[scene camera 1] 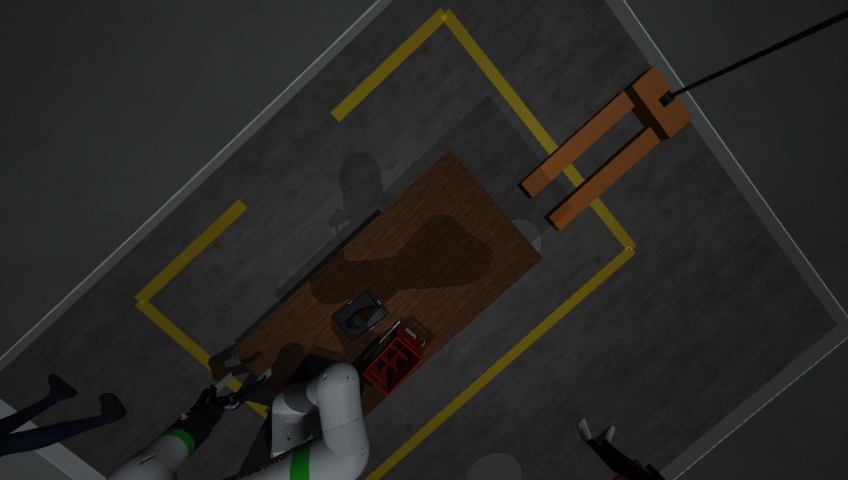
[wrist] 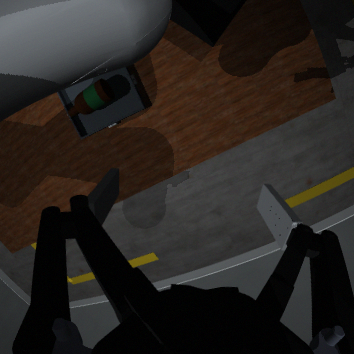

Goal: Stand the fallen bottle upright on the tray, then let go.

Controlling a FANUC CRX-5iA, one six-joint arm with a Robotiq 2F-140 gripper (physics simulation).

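Frame: origin at the arm's base, x left, y back, z up, level; metres.
Where they show: gripper, fingertip midpoint: (scene camera 1: pixel 250 373) (wrist: pixel 190 188).
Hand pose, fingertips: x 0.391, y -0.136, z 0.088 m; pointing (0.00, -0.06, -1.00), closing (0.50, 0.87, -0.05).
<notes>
Things, the pixels of their top centre, and the offset from my fingertips. Level surfaces: height alone.
- brown bottle with a green label, top centre: (wrist: pixel 82 102) (scene camera 1: pixel 362 317) dz -0.423, dx -0.182, dy -0.276 m
- small dark grey tray, top centre: (wrist: pixel 96 97) (scene camera 1: pixel 360 316) dz -0.477, dx -0.180, dy -0.248 m
- red crate with dividers, top centre: (scene camera 1: pixel 392 366) dz -0.327, dx -0.468, dy -0.269 m
- wooden table, surface height: dz -0.502 m
A brown bottle with a green label (scene camera 1: pixel 358 320) (wrist: pixel 94 96) lies on its side in a small dark grey tray (scene camera 1: pixel 371 327) (wrist: pixel 107 116) on the wooden table. In the wrist view its neck points to the lower left, over the tray's edge area. My gripper (scene camera 1: pixel 244 380) (wrist: pixel 190 188) is wide open with nothing between its fingers. In the scene view it is near the table's lower-left end, well apart from the tray and bottle. In the wrist view the tray lies at the upper left, beyond the left finger, and an arm link partly covers its upper edge.
A red crate with dividers (scene camera 1: pixel 410 337) stands close beside the tray on the wooden table (scene camera 1: pixel 416 190) (wrist: pixel 225 120). The white arm link (scene camera 1: pixel 345 416) (wrist: pixel 75 45) is near crate and tray. An orange fork (scene camera 1: pixel 580 143) is beyond the table's far end. Dark-clothed legs (scene camera 1: pixel 50 395) show lower left.
</notes>
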